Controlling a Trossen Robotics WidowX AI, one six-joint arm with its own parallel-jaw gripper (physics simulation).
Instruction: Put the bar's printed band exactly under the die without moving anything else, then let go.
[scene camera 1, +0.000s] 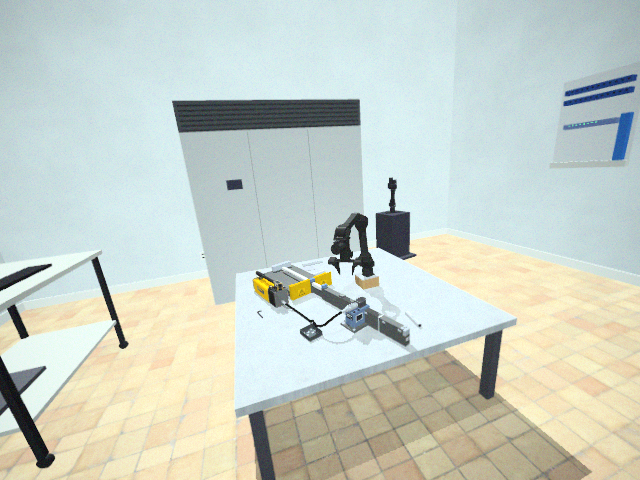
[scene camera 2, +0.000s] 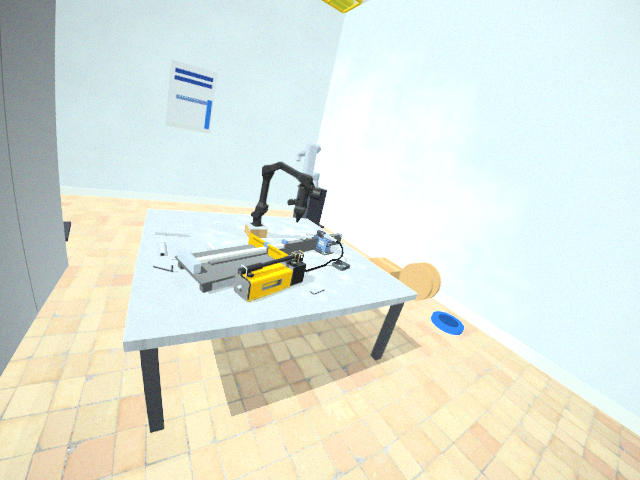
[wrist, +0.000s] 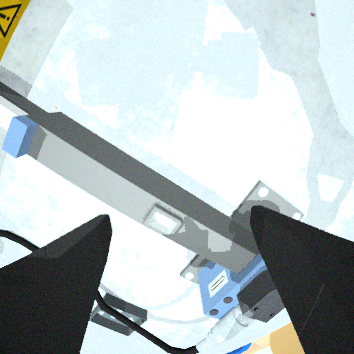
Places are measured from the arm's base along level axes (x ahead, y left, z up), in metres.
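Pixels of known places: gripper, fingertip midpoint: (scene camera 1: 346, 275) (scene camera 2: 297, 221) (wrist: 180, 219); arm's base, origin of the base link: (scene camera 1: 368, 274) (scene camera 2: 256, 224).
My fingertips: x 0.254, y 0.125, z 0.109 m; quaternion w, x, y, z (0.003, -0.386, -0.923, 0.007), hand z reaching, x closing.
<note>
Ahead of a thing's pixels: the offset from my fingertips to its top centre. "spot": to the spot under its first point.
A long pale bar {spot: 0.127 m ahead, 0.465 m right, 0.109 m down} (scene camera 1: 294, 273) (scene camera 2: 232, 254) lies along the grey bed. A grey rail {spot: 0.073 m ahead, 0.000 m left, 0.114 m down} (scene camera 1: 336, 297) (scene camera 2: 299, 244) (wrist: 95, 175) runs on from it to a blue unit {spot: 0.107 m ahead, 0.221 m left, 0.119 m down} (scene camera 1: 355, 318) (scene camera 2: 324, 243) (wrist: 220, 287) with a dark head. I cannot make out the printed band, or tell which part is the die. My gripper (scene camera 1: 345, 272) (scene camera 2: 298, 220) (wrist: 180, 219) is open with nothing between its fingers. It hangs above the table, pointing down. In the wrist view the rail and a small pale raised block (wrist: 164, 219) show below and between the fingertips; the right finger partly covers the blue unit.
A yellow motor unit {spot: 0.385 m ahead, 0.358 m right, 0.117 m down} (scene camera 1: 263, 290) (scene camera 2: 271, 281) and yellow warning plates (scene camera 1: 300, 289) (wrist: 11, 22) stand by the bed. A black cable runs past a small dark box {spot: 0.299 m ahead, 0.111 m left, 0.175 m down} (scene camera 1: 310, 331) (scene camera 2: 341, 265) (wrist: 120, 312) to the blue unit. A thin white rod {0.163 m back, 0.328 m left, 0.157 m down} (scene camera 1: 412, 319) lies beyond the rail.
</note>
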